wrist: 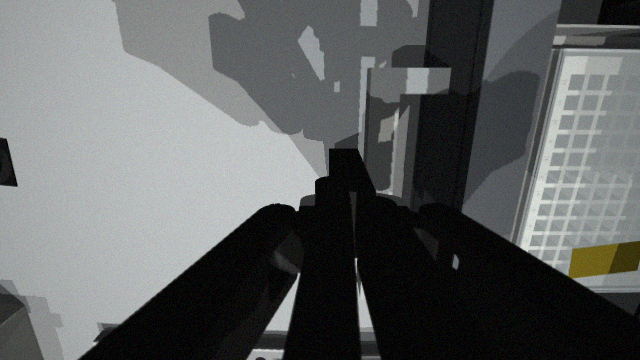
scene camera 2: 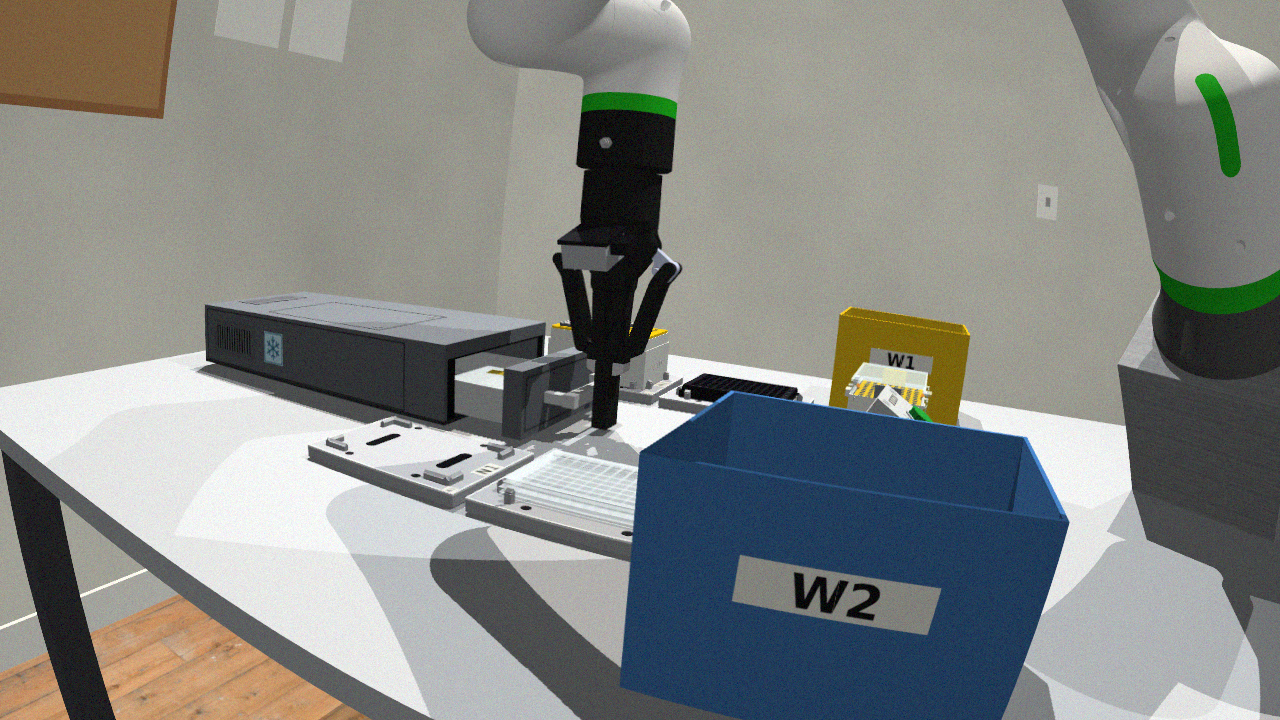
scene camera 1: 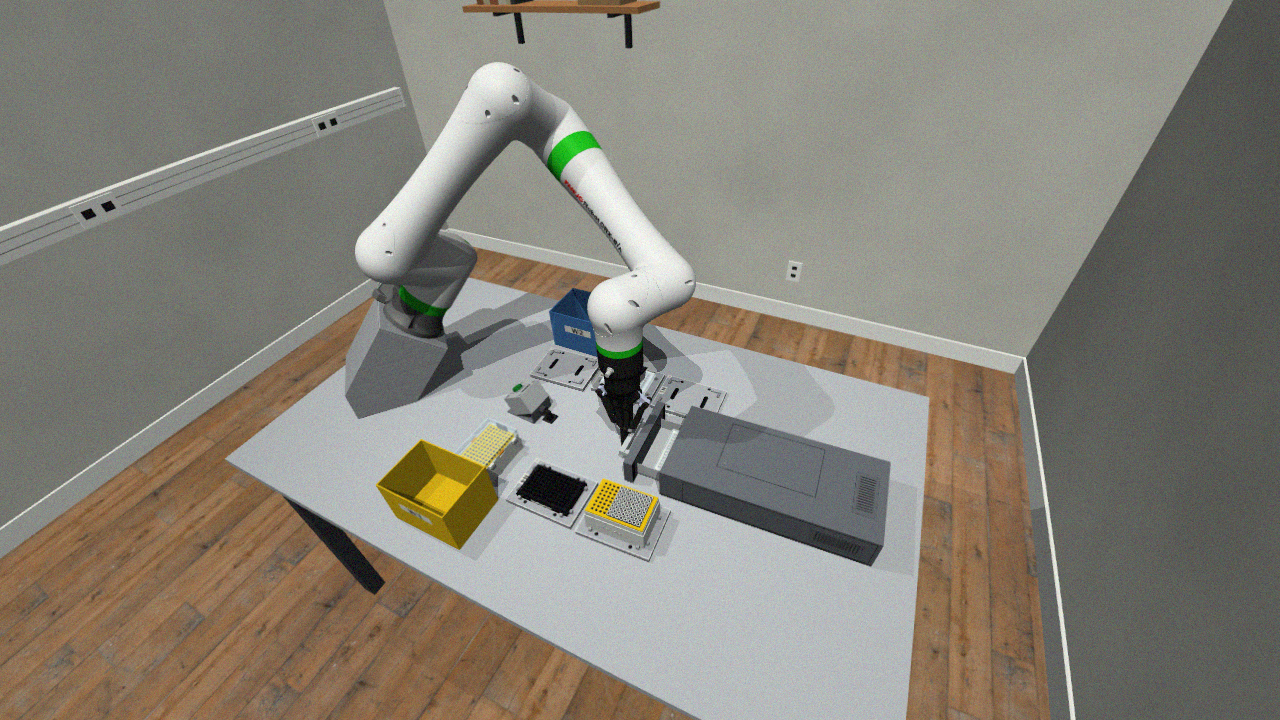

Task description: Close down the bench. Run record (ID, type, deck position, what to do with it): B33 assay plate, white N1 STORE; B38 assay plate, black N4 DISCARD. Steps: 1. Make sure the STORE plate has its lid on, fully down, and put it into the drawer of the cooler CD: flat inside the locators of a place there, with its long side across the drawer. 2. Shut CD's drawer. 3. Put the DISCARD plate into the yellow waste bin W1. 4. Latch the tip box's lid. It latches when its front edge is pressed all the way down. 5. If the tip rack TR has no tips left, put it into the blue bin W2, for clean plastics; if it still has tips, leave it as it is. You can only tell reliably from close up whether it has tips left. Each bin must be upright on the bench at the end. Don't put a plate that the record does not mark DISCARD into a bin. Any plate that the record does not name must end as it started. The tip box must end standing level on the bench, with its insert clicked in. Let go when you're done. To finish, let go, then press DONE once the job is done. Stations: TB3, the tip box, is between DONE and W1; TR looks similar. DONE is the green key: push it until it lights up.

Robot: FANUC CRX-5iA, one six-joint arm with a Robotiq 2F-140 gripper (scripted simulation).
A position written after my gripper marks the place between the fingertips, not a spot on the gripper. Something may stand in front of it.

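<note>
I see a black assay plate (scene camera 1: 578, 486), and again the black assay plate (scene camera 2: 707, 387), though in the wrist view the black assay plate is out of frame. A yellow bin W1 (scene camera 2: 864, 335) is here, the same yellow bin W1 (scene camera 1: 420, 488), and in the wrist view the yellow bin W1 is out of frame. There is a cooler CD (scene camera 2: 400, 358), and I see the cooler CD (scene camera 1: 830, 498) too. I also see a tip rack TR (scene camera 1: 624, 513), a clear plate (scene camera 2: 601, 491) and a clear plate lid (scene camera 2: 491, 376). And there is my gripper (scene camera 2: 604, 425).
</note>
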